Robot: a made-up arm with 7 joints. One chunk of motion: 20 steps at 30 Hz.
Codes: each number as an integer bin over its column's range. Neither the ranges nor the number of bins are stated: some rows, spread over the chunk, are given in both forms.
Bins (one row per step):
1: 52 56 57 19 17 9 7
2: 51 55 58 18 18 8 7
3: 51 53 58 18 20 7 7
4: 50 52 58 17 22 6 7
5: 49 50 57 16 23 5 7
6: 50 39 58 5 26 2 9
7: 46 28 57 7 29 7 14
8: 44 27 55 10 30 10 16
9: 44 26 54 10 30 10 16
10: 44 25 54 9 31 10 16
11: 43 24 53 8 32 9 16
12: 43 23 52 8 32 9 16
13: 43 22 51 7 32 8 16
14: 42 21 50 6 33 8 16
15: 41 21 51 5 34 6 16
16: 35 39 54 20 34 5 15
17: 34 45 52 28 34 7 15
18: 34 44 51 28 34 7 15
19: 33 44 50 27 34 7 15
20: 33 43 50 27 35 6 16
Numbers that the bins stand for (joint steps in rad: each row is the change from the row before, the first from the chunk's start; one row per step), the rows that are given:
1: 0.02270 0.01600 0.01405 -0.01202 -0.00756 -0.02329 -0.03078
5: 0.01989 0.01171 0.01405 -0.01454 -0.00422 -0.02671 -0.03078
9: 0.01521 -0.00543 0.01257 -0.01959 -0.00033 -0.02243 -0.02021
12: 0.01427 -0.00757 0.01159 -0.02127 0.00078 -0.02329 -0.02021
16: 0.00678 0.00386 0.01257 -0.01117 0.00189 -0.02671 -0.02138
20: 0.00490 0.00671 0.01060 -0.00529 0.00244 -0.02586 -0.02021
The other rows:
2: 0.02176 0.01529 0.01454 -0.01286 -0.00700 -0.02414 -0.03078
3: 0.02176 0.01386 0.01454 -0.01286 -0.00589 -0.02500 -0.03078
4: 0.02083 0.01314 0.01454 -0.01370 -0.00478 -0.02586 -0.03078
6: 0.02083 0.00386 0.01454 -0.02379 -0.00256 -0.02929 -0.02843
7: 0.01708 -0.00400 0.01405 -0.02211 -0.00089 -0.02500 -0.02256
8: 0.01521 -0.00471 0.01306 -0.01959 -0.00033 -0.02243 -0.02021
10: 0.01521 -0.00614 0.01257 -0.02043 0.00022 -0.02243 -0.02021
11: 0.01427 -0.00686 0.01208 -0.02127 0.00078 -0.02329 -0.02021
13: 0.01427 -0.00829 0.01110 -0.02211 0.00078 -0.02414 -0.02021
14: 0.01333 -0.00900 0.01060 -0.02295 0.00133 -0.02414 -0.02021
15: 0.01240 -0.00900 0.01110 -0.02379 0.00189 -0.02586 -0.02021
17: 0.00584 0.00814 0.01159 -0.00444 0.00189 -0.02500 -0.02138
18: 0.00584 0.00743 0.01110 -0.00444 0.00189 -0.02500 -0.02138
19: 0.00490 0.00743 0.01060 -0.00529 0.00189 -0.02500 -0.02138

